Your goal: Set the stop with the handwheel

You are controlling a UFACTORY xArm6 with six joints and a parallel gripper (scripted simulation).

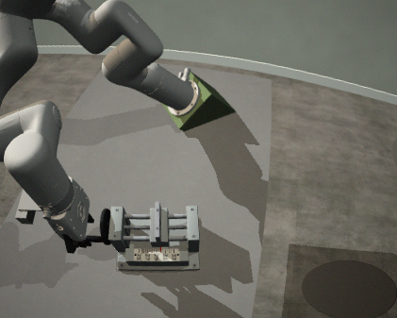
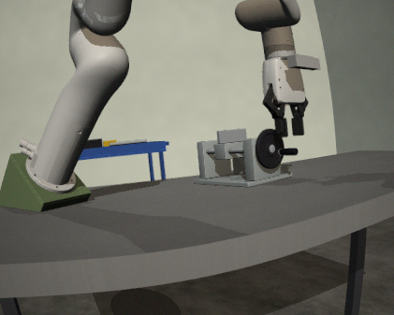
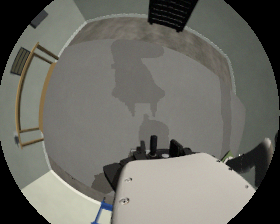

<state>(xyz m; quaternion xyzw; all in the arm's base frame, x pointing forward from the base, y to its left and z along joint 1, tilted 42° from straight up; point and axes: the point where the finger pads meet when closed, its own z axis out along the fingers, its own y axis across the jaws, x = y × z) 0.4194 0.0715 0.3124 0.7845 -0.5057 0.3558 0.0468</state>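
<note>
My hand is 10 mm past the black handwheel, 20 mm to the right of it and 50 mm above it. Also, from my hand: movable stop 60 mm behind, 160 mm to the left, 30 mm below.
</note>
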